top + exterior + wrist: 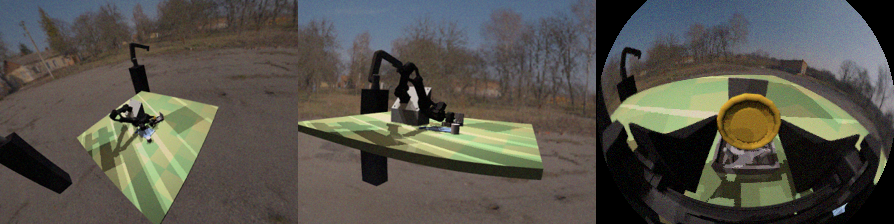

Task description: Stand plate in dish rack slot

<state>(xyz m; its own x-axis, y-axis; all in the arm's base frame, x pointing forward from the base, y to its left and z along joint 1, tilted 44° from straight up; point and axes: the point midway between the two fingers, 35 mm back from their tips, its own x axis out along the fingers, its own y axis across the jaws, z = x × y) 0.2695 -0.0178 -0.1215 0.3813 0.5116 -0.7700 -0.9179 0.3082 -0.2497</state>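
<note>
Right now the plate is 10 mm to the right of my gripper tip. The rest, counted from my gripper tip: dish rack: 10 mm ahead, 20 mm to the left, 30 mm below; then blue mat: 20 mm ahead, 190 mm to the right, 50 mm below.
</note>
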